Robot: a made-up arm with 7 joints. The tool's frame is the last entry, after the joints. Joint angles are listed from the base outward.
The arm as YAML. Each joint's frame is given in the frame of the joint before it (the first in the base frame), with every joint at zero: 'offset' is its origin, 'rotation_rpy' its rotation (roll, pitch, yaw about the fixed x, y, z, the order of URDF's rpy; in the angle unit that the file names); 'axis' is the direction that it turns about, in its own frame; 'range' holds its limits. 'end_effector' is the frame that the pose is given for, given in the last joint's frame.
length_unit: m
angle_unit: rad
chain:
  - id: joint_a
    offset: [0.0, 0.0, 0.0]
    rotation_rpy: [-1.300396, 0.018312, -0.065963]
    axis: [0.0, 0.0, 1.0]
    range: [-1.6, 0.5]
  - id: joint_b
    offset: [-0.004, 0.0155, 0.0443]
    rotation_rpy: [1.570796, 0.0, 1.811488]
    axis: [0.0, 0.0, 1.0]
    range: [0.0, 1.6]
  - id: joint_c
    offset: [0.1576, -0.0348, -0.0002]
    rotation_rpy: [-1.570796, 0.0, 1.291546]
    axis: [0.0, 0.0, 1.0]
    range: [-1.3, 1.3]
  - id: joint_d
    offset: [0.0, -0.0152, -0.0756]
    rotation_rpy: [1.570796, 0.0, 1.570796]
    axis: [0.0, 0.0, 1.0]
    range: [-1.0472, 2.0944]
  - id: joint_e
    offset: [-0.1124, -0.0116, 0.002]
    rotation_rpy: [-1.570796, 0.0, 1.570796]
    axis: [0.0, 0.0, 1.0]
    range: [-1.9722, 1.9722]
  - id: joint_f
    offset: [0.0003, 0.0, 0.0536]
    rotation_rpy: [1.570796, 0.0, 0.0]
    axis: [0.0, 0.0, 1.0]
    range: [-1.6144, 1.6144]
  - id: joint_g
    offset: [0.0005, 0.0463, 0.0]
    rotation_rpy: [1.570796, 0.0, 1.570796]
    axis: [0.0, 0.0, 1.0]
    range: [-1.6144, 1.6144]
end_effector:
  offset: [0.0, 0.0, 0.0]
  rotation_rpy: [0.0, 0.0, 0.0]
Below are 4 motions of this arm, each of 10 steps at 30 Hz.
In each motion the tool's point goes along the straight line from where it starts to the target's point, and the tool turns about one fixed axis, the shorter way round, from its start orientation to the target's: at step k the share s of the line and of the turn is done. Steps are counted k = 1, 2, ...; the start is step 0. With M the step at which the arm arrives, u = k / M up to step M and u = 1 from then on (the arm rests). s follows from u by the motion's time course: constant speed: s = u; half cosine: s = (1 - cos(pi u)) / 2; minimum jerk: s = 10 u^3 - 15 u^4 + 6 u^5.
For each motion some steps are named. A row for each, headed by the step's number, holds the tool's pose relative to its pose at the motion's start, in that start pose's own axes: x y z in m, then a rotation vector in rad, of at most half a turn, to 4 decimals.
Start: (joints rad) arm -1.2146 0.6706 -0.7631 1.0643 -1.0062 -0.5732 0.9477
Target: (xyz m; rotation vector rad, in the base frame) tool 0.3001 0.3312 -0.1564 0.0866 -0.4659 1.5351
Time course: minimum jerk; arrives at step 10
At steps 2, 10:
2: 0.0034 0.0115 -0.0012 0.0092 -0.0117 0.0342
10: 0.0580 0.1987 -0.0214 0.1592 -0.2021 0.5900

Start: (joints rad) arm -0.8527 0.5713 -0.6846 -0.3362 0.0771 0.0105 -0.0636
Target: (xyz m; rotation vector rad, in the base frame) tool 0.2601 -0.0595 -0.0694 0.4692 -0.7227 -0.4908
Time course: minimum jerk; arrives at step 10
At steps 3, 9, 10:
3: 0.0061 -0.0003 0.0043 -0.0162 0.0126 0.0661
9: 0.0369 -0.0021 0.0262 -0.0985 0.0767 0.4018
10: 0.0372 -0.0021 0.0265 -0.0994 0.0773 0.4053

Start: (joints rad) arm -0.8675 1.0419 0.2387 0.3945 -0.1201 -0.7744 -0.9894
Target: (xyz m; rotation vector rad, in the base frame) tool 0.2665 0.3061 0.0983 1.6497 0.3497 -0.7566
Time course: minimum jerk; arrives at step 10
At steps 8, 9, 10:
8: -0.0347 0.0539 0.0026 0.0057 0.5721 -0.6606
9: -0.0365 0.0567 0.0027 0.0060 0.6021 -0.6952
10: -0.0368 0.0572 0.0027 0.0061 0.6073 -0.7012

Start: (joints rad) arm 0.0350 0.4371 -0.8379 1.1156 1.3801 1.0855 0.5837
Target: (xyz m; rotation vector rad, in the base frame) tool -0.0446 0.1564 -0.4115 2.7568 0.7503 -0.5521
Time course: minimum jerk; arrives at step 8
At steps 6, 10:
6: -0.0168 0.0323 0.0288 -0.0336 -0.0193 -0.2185
10: -0.0187 0.0360 0.0322 -0.0374 -0.0215 -0.2437

